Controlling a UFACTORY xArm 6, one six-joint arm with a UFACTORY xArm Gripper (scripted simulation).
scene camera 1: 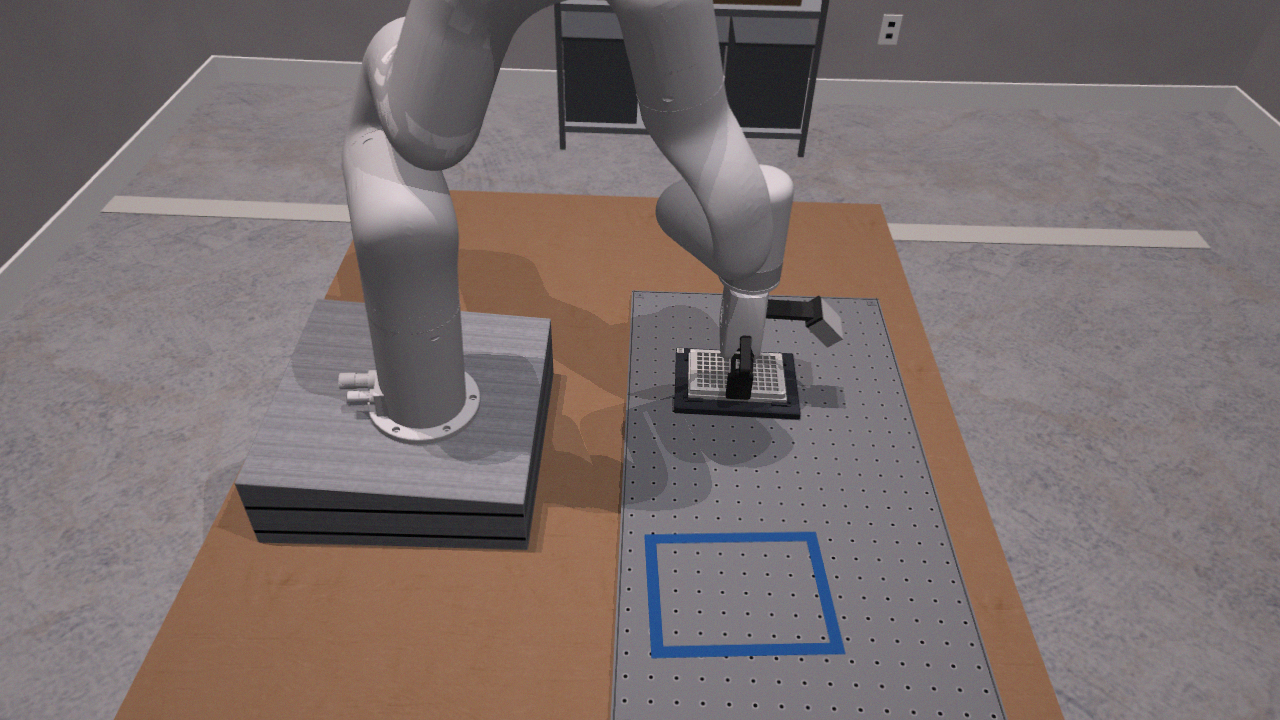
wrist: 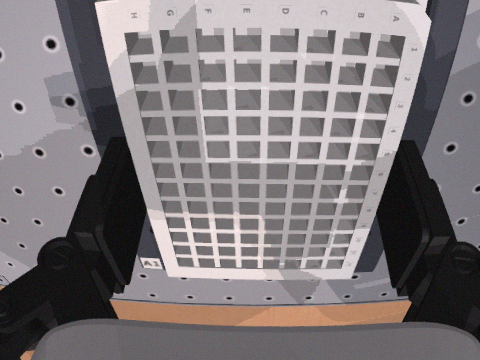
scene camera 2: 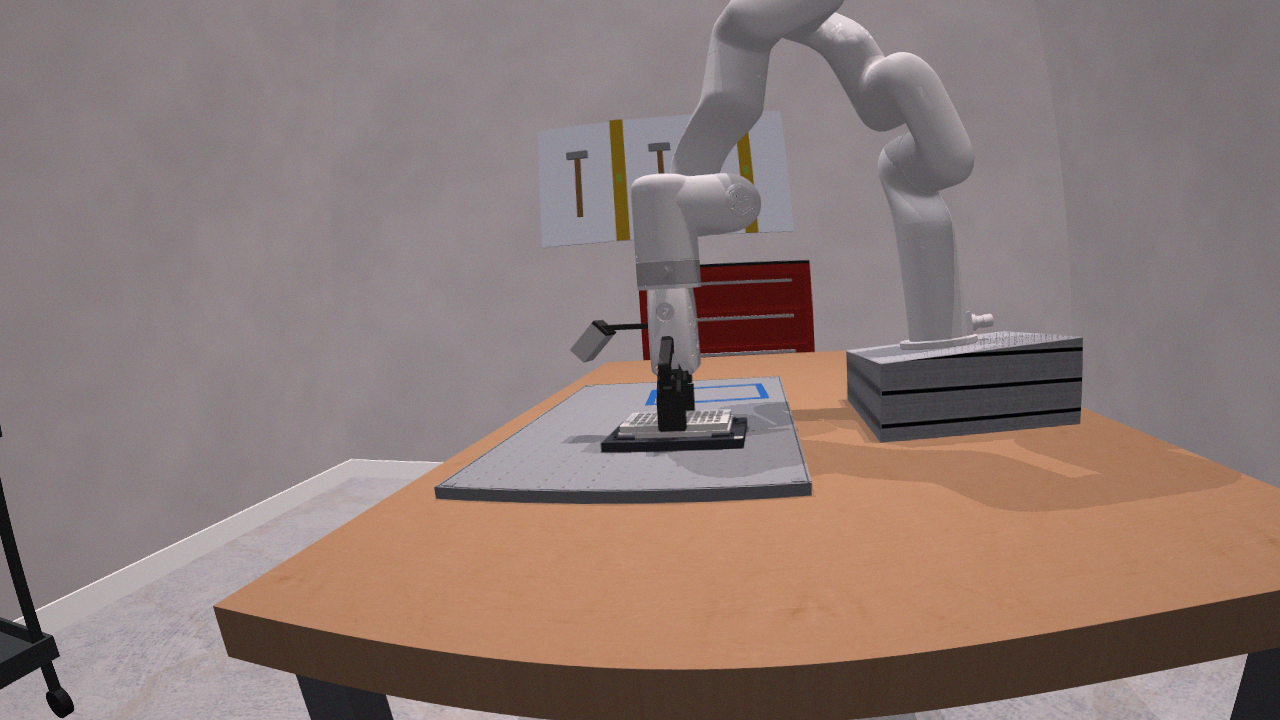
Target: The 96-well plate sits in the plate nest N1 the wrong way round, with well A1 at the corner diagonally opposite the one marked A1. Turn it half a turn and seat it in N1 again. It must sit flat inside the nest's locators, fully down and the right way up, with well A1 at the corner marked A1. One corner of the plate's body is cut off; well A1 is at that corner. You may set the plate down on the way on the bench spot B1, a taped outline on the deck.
Labels:
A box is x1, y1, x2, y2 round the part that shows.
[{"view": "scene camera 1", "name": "gripper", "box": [719, 277, 842, 399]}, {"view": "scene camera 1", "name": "white 96-well plate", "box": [688, 349, 786, 402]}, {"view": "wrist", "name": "gripper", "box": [0, 137, 479, 359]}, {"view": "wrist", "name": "white 96-well plate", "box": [95, 0, 430, 279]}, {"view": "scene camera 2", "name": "gripper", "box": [570, 283, 700, 431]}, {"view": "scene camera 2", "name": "white 96-well plate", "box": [618, 409, 732, 438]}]

